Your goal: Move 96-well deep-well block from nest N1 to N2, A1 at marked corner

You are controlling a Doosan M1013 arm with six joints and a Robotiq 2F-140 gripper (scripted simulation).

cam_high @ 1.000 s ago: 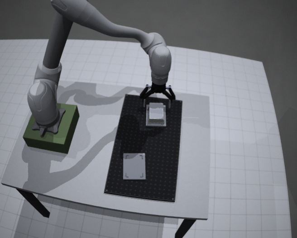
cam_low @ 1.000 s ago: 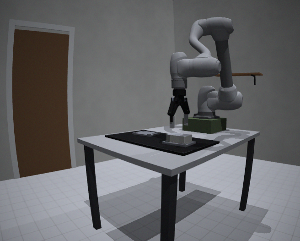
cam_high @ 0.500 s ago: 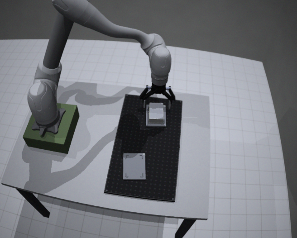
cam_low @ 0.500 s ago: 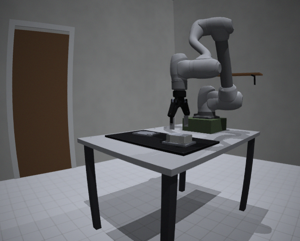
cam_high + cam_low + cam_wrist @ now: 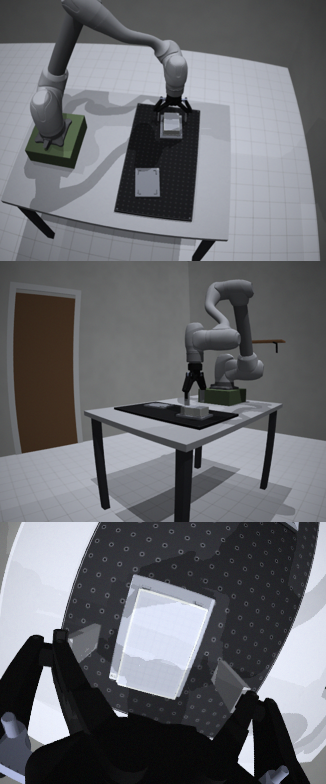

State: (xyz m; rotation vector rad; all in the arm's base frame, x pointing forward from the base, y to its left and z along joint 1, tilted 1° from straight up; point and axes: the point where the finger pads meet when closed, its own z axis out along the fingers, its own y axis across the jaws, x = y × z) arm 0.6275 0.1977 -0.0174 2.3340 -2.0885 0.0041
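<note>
Now: the 96-well deep-well block 50 mm below my hand. Also, from my hand: plate nest N2 (370 mm to the right, 80 mm behind, 70 mm below); then plate nest N1 (70 mm below).
</note>
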